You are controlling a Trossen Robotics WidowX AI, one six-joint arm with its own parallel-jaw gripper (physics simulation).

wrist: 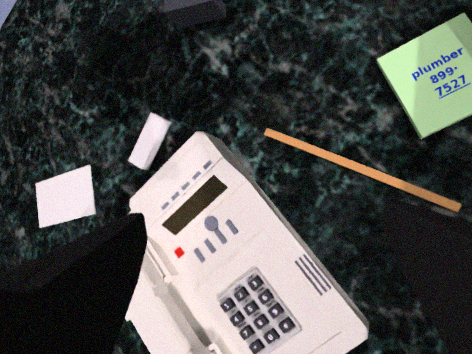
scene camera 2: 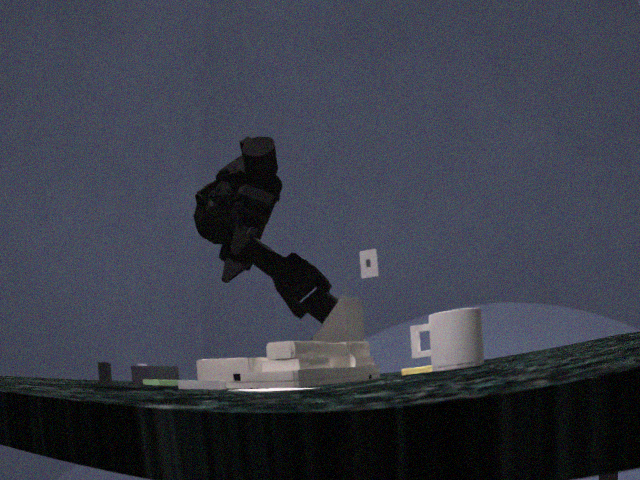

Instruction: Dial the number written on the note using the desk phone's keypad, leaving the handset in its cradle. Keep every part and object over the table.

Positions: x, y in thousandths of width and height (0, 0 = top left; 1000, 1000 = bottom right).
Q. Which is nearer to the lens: the white square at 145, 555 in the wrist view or the orange stick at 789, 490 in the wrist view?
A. The orange stick.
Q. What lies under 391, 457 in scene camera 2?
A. My gripper.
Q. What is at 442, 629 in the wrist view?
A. A desk phone.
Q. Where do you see a handset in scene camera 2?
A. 448, 730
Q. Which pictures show the orange stick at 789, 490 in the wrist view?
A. The wrist view only.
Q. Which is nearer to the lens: the white block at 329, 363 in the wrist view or the orange stick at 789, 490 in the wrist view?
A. The orange stick.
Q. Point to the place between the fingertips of my gripper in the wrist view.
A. At 562, 623
